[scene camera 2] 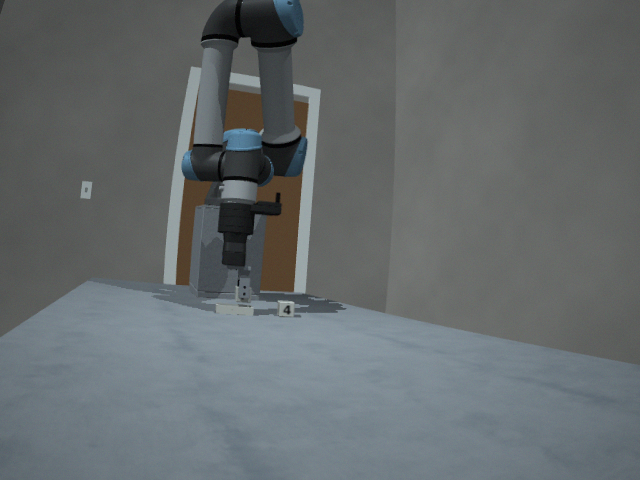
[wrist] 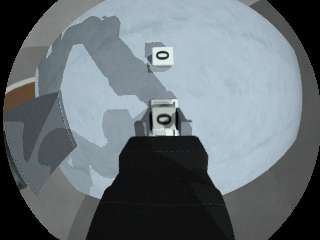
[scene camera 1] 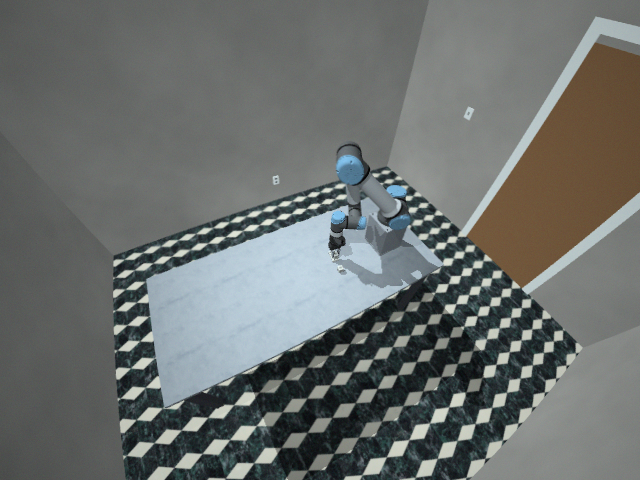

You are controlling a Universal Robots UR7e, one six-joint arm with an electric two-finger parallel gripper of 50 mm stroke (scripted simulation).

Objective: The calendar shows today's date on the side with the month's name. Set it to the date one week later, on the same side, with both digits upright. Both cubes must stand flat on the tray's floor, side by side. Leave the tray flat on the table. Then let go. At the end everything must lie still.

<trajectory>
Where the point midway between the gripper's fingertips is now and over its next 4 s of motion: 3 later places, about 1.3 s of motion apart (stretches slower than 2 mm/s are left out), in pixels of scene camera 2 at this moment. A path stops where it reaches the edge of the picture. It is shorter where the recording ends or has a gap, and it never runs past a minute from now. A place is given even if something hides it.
The gripper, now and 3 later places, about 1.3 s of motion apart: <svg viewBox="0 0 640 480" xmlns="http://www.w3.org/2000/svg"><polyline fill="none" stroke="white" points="242,297 245,257 228,256 189,256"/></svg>
</trajectory>
